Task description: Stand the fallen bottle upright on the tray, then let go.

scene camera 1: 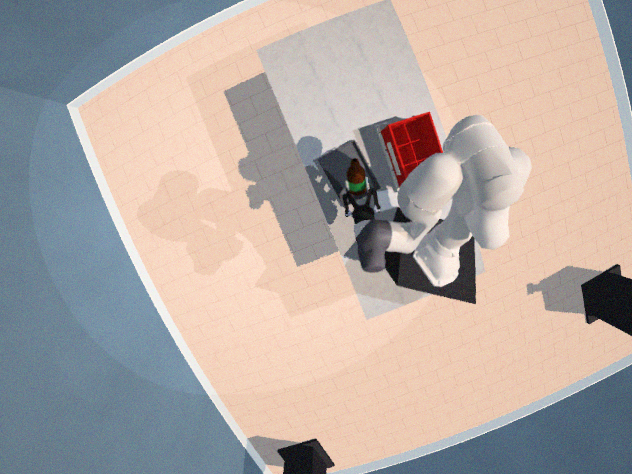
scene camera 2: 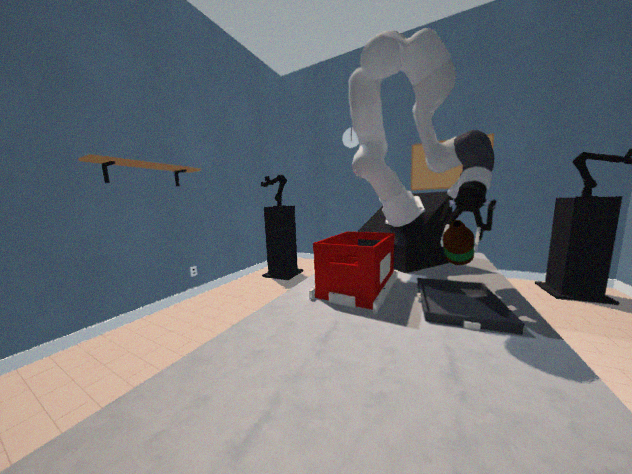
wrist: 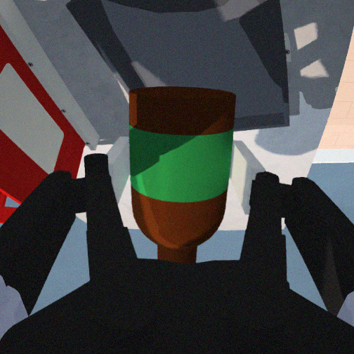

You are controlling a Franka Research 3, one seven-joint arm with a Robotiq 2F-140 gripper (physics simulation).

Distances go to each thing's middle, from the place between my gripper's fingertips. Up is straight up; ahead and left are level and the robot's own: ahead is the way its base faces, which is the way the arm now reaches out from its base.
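Brown bottle (scene camera 2: 458, 241): 10 mm forward of my hand, 10 mm higher than it.
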